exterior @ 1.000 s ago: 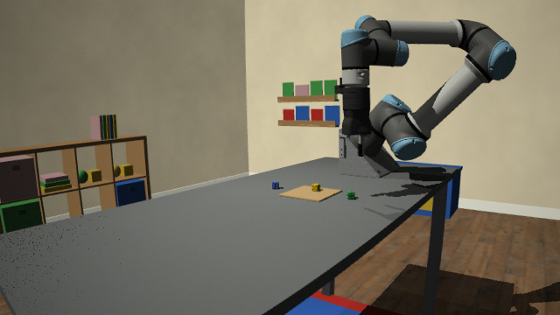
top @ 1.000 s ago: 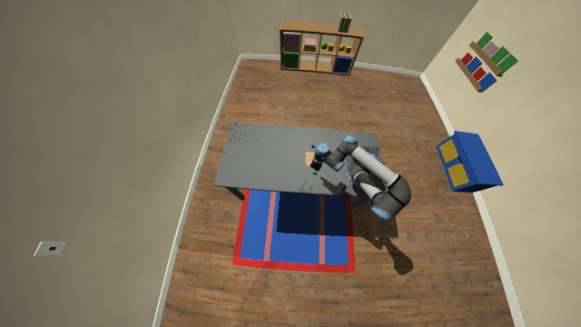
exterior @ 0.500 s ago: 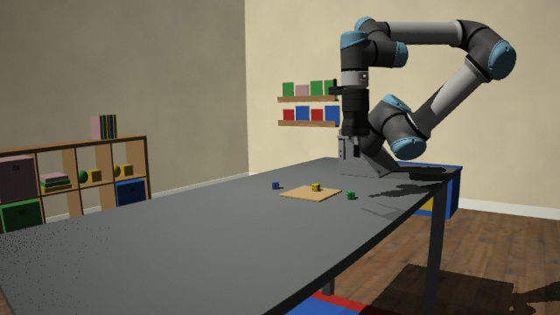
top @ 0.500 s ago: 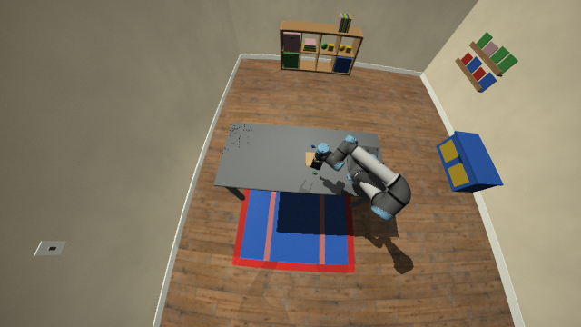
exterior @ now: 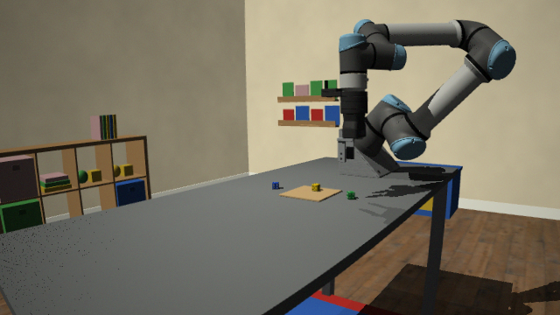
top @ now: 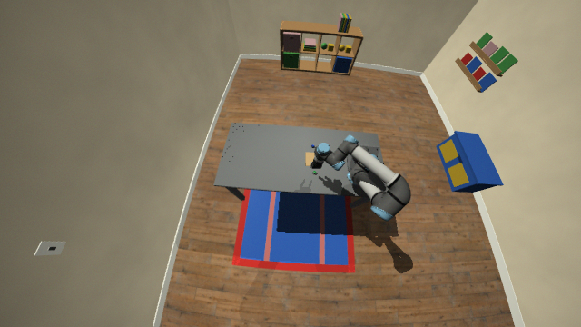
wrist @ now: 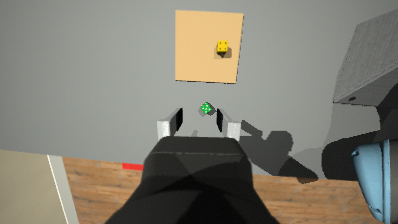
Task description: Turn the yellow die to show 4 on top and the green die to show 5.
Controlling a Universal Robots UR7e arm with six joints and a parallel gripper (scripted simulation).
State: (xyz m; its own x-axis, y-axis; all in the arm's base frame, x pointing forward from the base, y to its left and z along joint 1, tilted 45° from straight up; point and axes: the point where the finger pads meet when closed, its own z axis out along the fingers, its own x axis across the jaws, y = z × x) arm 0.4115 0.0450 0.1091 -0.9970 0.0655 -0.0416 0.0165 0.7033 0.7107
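The green die is 1 cm behind my hand, 1 cm to the left of it and 12 cm below it. Round my hand: yellow die: 5 cm behind, 12 cm to the right, 12 cm below; then tan mat: 1 cm behind, 12 cm to the right, 13 cm below; then blue die: 2 cm behind, 26 cm to the right, 12 cm below.
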